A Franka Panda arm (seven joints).
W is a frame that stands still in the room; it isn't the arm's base.
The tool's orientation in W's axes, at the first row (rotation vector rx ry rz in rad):
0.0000, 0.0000, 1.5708
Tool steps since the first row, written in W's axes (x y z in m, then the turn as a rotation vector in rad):
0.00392, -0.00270, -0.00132, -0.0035, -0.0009, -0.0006
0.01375, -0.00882, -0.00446, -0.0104, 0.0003, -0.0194
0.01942, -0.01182, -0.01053, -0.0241, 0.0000, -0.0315
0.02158, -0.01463, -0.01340, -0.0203, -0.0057, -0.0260
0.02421, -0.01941, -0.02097, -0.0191, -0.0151, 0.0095
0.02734, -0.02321, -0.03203, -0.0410, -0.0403, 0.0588
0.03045, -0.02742, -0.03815, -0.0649, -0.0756, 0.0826
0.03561, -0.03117, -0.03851, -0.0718, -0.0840, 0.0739
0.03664, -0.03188, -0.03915, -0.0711, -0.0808, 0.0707
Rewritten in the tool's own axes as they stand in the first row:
-0.00270, -0.00392, -0.00132, -0.0009, 0.0035, -0.0006
-0.00882, -0.01375, -0.00446, 0.0003, 0.0104, -0.0194
-0.01182, -0.01942, -0.01053, 0.0000, 0.0241, -0.0315
-0.01463, -0.02158, -0.01340, -0.0057, 0.0203, -0.0260
-0.01941, -0.02421, -0.02097, -0.0151, 0.0191, 0.0095
-0.02321, -0.02734, -0.03203, -0.0403, 0.0410, 0.0588
-0.02742, -0.03045, -0.03815, -0.0756, 0.0649, 0.0826
-0.03117, -0.03561, -0.03851, -0.0840, 0.0718, 0.0739
-0.03188, -0.03664, -0.03915, -0.0808, 0.0711, 0.0707

